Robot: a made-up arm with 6 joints.
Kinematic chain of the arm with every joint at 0, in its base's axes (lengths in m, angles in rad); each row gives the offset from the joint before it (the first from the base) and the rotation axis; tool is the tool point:
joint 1: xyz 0 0 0.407 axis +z
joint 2: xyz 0.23 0 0 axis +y
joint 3: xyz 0 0 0.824 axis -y
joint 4: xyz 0 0 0.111 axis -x
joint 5: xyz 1.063 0 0 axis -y
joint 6: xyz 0.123 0 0 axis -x
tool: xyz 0 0 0
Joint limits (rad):
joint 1: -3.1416..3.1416
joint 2: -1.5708..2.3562
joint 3: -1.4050..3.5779
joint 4: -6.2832..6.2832
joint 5: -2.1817..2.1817
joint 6: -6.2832..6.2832
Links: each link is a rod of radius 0.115 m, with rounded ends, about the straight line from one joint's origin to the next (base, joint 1, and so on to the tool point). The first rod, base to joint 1, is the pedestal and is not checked.
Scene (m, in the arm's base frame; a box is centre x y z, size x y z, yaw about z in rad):
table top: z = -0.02
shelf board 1: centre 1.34 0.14 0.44 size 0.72 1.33 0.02 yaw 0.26
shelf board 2: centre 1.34 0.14 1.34 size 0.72 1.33 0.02 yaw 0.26
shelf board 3: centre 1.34 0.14 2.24 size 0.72 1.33 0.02 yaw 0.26
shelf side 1: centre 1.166 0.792 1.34 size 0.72 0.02 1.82 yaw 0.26
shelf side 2: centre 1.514 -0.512 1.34 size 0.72 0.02 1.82 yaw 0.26
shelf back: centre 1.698 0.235 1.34 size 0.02 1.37 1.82 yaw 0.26
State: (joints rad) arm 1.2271 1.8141 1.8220 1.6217 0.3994 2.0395
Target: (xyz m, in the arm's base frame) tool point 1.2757 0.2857 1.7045
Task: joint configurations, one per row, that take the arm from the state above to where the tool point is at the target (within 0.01 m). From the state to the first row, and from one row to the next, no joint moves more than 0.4 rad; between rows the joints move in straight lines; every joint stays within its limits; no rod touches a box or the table.
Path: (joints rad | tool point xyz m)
1: 1.3073 1.4276 1.6789 1.3090 0.3311 1.7382 | 0.5247 2.0933 0.9354
2: 1.3874 1.0411 1.5359 0.9963 0.2628 1.4370 | 0.3238 1.8929 1.4975
3: 1.4676 0.6545 1.3928 0.6836 0.1945 1.1357 | 0.1416 1.5134 1.9531
4: 1.5477 0.2680 1.2497 0.3709 0.1262 0.8345 | 0.0175 1.0022 2.2566
5: 1.6279 -0.1185 1.1067 0.0582 0.0579 0.5332 | -0.0246 0.4224 2.3809
6: 1.3119 -0.2290 0.8568 0.4124 0.2164 0.8345 | 0.1114 0.4618 2.3192
7: 0.9960 -0.3394 0.6070 0.7666 0.3750 1.1357 | 0.2606 0.4598 2.2231
8: 0.6800 -0.4498 0.3571 1.1208 0.5336 1.4370 | 0.4160 0.4088 2.0888
9: 0.3640 -0.5603 0.1073 1.4751 0.6922 1.7382 | 0.5589 0.2966 1.9148
10: 0.0481 -0.6707 -0.1426 1.8293 0.8508 2.0395 | 0.6570 0.1211 1.7045
11: 0.1033 -0.3245 0.1095 1.8014 0.7924 2.0395 | 0.9579 0.1850 1.7539
12: 0.1586 0.0217 0.3615 1.7735 0.7339 2.0395 | 1.2756 0.2857 1.7046

